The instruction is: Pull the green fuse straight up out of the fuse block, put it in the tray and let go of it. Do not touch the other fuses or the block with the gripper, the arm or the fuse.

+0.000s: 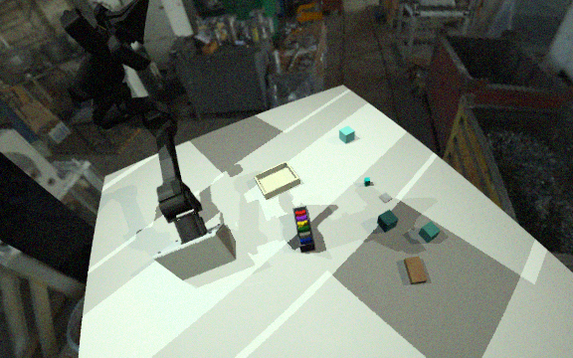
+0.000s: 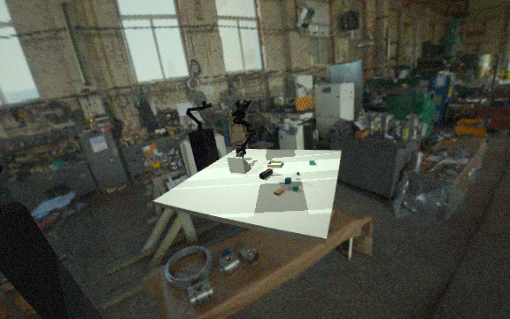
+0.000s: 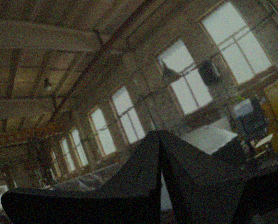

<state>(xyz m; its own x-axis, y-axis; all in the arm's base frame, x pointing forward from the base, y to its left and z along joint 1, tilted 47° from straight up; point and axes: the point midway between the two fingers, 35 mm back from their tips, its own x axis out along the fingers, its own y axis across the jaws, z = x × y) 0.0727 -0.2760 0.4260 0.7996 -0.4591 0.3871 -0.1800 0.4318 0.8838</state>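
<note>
The green fuse is 130 mm ahead of my gripper tip, 190 mm to the right of it and 600 mm below it. Round my gripper tip: teal cube 400 mm ahead, 140 mm to the right, 610 mm below; cream tray 140 mm ahead, 40 mm to the left, 620 mm below; grey tile 410 mm ahead, 220 mm to the right, 620 mm below.
</note>
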